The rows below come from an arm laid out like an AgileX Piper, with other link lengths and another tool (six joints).
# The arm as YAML. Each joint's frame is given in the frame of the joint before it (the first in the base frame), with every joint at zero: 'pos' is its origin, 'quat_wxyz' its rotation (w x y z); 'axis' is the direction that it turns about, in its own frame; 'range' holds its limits. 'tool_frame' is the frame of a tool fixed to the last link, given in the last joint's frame.
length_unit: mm
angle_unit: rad
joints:
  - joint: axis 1
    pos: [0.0, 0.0, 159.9]
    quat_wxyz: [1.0, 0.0, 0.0, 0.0]
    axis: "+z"
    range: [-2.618, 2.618]
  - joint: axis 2
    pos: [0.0, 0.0, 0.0]
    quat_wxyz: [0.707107, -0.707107, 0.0, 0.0]
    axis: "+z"
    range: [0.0, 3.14]
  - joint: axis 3
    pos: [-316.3, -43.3, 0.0]
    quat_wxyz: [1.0, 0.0, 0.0, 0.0]
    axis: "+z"
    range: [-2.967, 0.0]
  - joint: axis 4
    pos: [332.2, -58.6, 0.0]
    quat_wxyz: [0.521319, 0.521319, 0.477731, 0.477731]
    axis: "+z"
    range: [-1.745, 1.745]
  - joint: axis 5
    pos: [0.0, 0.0, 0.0]
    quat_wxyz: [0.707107, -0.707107, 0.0, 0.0]
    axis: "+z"
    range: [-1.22, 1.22]
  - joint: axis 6
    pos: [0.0, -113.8, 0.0]
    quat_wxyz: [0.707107, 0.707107, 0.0, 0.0]
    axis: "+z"
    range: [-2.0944, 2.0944]
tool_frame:
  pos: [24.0, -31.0, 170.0]
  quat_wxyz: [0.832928, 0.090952, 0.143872, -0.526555]
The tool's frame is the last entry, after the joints.
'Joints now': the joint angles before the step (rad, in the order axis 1, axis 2, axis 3, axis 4, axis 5, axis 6). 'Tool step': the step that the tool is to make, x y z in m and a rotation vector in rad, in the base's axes. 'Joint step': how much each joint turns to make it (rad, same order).
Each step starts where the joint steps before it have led.
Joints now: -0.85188 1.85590 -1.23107 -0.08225 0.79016 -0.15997
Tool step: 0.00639 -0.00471 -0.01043 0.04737 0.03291 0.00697
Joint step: -0.00086 0.07628 -0.08685 0.01547 0.06697 -0.02047
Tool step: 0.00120 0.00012 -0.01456 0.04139 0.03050 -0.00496
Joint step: -0.00015 0.06089 -0.05080 0.00663 0.04119 -0.00081
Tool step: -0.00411 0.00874 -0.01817 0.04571 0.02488 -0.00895
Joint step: -0.00087 0.03936 -0.00604 0.01387 0.01750 0.00000
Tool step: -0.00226 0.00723 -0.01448 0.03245 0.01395 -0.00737
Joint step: 0.00001 0.02903 0.00001 0.01309 0.00459 0.00000
